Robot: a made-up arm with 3 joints. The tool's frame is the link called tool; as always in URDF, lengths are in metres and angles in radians.
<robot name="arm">
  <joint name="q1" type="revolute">
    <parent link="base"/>
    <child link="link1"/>
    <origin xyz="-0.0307 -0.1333 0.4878" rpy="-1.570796 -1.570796 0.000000"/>
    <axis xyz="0 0 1"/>
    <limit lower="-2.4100" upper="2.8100"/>
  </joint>
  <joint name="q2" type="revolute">
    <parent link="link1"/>
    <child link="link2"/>
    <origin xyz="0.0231 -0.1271 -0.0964" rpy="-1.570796 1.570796 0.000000"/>
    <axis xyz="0 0 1"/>
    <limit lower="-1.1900" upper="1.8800"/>
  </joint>
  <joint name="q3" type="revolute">
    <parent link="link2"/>
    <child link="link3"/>
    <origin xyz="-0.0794 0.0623 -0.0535" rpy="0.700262 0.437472 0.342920"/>
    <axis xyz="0 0 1"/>
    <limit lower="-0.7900" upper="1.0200"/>
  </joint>
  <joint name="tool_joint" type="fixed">
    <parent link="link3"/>
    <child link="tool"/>
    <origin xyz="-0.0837 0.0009 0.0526" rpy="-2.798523 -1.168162 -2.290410"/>
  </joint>
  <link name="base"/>
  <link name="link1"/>
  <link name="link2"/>
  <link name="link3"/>
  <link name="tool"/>
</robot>
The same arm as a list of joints. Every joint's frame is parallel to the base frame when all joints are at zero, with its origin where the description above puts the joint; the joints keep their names.
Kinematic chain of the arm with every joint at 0, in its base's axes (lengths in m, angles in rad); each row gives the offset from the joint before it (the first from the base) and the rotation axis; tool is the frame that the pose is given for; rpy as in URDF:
q1: xyz -0.0307 -0.1333 0.4878 axis +y
q2: xyz -0.1271 -0.0964 0.0231 axis +x
q3: xyz -0.0535 0.0794 -0.0623 axis 0.692661 -0.521771 0.497972
tool: xyz 0.0724 0.044 0.051 rpy -0.1637 -0.8884 -0.4245
Joint limits (rad, base to tool): -2.41..2.81 -1.19..1.88 -0.79..1.02

